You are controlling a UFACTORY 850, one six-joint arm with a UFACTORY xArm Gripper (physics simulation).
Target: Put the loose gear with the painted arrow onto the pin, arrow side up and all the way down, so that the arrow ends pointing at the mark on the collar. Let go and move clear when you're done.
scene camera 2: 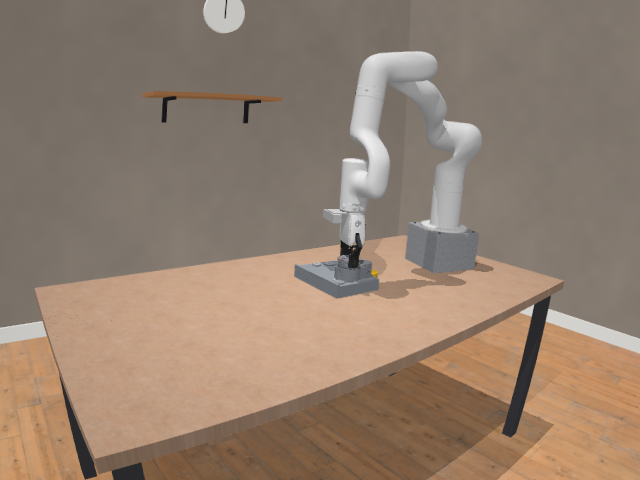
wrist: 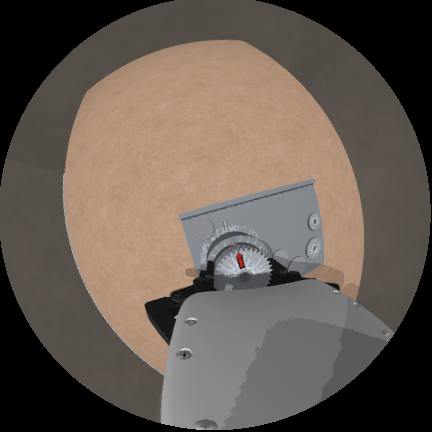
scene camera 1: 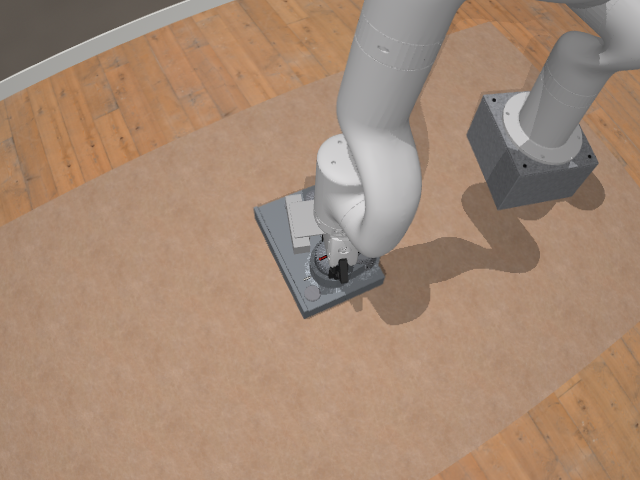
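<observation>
The grey toothed gear (wrist: 227, 265) is level with its red painted arrow (wrist: 241, 261) facing up. In the wrist view the arrow points up and slightly left, roughly toward the pale mark line (wrist: 225, 226) by the collar. My gripper (wrist: 239, 271) (scene camera 2: 353, 260) is shut on the gear, with one black finger at each side. The gear is over or within the round collar (wrist: 215, 247) (scene camera 2: 347, 272) on the grey base (wrist: 270, 207) (scene camera 1: 279, 242) (scene camera 2: 315, 279). The gear's underside and the pin's lower part are hidden, so its seating depth cannot be told.
Two small gears (wrist: 314, 221) (wrist: 313, 248) and flat round discs (wrist: 204, 229) (wrist: 280, 257) are on the base. A yellow object (scene camera 2: 374, 273) shows behind the base in scene camera 2. The robot's grey pedestal (scene camera 1: 532, 183) (scene camera 2: 442, 250) stands on the tabletop (scene camera 2: 232, 330).
</observation>
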